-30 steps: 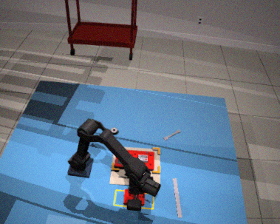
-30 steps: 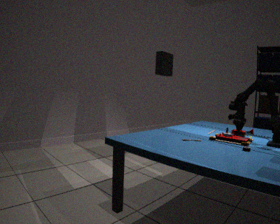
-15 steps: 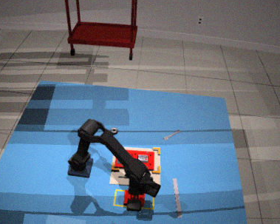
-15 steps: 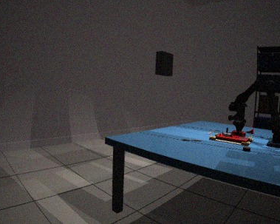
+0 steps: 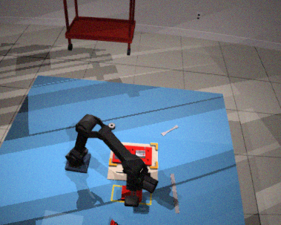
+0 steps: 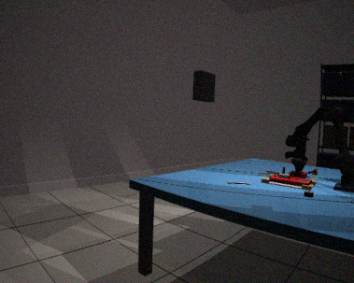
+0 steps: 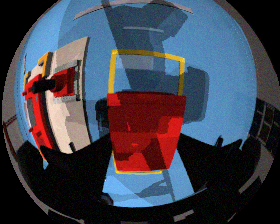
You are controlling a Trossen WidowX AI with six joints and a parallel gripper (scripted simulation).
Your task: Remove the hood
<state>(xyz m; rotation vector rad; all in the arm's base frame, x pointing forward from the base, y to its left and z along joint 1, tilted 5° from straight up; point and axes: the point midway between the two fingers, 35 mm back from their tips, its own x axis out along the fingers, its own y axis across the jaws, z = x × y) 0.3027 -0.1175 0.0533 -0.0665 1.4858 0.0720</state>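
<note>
My gripper tip is now right at the hood.
</note>
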